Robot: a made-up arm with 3 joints. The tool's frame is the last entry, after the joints. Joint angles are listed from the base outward. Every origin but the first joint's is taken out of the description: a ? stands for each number. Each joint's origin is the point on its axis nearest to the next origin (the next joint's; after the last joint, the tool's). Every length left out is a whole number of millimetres.
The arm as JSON. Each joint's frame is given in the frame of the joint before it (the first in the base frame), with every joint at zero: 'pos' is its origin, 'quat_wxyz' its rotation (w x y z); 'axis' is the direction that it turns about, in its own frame. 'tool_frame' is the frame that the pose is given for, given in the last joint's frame.
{
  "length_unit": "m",
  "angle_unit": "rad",
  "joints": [
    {
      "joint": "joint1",
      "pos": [
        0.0,
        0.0,
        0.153
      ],
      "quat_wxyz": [
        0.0,
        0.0,
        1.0,
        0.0
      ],
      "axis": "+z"
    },
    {
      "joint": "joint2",
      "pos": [
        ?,
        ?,
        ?
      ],
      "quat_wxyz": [
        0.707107,
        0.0,
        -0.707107,
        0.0
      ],
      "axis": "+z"
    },
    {
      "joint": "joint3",
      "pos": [
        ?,
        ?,
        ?
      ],
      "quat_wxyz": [
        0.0,
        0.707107,
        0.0,
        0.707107
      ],
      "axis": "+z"
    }
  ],
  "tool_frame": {
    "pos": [
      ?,
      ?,
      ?
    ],
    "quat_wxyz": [
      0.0,
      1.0,
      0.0,
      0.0
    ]
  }
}
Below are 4 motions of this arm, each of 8 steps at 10 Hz.
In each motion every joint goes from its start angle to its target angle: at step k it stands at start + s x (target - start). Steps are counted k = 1, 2, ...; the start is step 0. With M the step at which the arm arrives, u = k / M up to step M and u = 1 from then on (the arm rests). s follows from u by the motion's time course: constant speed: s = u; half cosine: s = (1 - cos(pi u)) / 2; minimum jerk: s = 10 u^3 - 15 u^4 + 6 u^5.
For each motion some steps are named. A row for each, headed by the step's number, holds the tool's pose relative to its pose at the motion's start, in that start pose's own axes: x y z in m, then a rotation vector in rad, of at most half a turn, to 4 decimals.
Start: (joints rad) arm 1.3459 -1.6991 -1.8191
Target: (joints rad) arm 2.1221 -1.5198 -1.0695
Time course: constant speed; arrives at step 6
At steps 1, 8:
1: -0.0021 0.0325 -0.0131 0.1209 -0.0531 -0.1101
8: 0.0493 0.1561 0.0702 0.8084 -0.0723 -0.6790

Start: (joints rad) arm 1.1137 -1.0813 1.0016
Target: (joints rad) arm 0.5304 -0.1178 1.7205
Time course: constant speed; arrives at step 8
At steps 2, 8:
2: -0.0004 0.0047 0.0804 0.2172 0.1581 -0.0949
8: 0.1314 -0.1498 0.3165 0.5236 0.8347 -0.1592

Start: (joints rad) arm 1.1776 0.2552 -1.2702
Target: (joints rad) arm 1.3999 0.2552 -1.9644
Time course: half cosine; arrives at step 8
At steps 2, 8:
2: 0.0044 -0.0312 -0.0007 -0.0080 -0.0020 0.0702
8: 0.0615 -0.2059 0.0065 -0.0565 0.0026 0.4789

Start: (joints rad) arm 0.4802 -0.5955 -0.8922
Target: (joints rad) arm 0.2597 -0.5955 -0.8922
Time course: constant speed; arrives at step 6
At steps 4, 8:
4: -0.0142 -0.0282 -0.0195 -0.0642 -0.0518 0.1217
8: -0.0196 -0.0433 -0.0288 -0.0963 -0.0776 0.1825

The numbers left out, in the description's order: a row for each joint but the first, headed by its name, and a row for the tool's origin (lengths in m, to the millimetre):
joint2: 0.024 0.072 0.0
joint3: -0.013 0.115 0.0
tool: -0.368 0.016 0.0

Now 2 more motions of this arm.
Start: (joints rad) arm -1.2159 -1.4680 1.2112
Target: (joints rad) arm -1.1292 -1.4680 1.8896
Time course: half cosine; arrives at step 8
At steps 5, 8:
5: 0.0354 0.1756 -0.0003 -0.0597 0.0075 -0.4750
8: 0.0761 0.2447 -0.0071 -0.0879 0.0018 -0.6869

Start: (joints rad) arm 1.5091 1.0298 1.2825
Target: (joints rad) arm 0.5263 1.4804 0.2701
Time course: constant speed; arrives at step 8
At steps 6, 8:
6: 0.2666 -0.2816 0.3218 -0.3560 0.7086 0.9899
8: 0.4155 -0.2613 0.3873 -0.3899 1.0281 1.2228

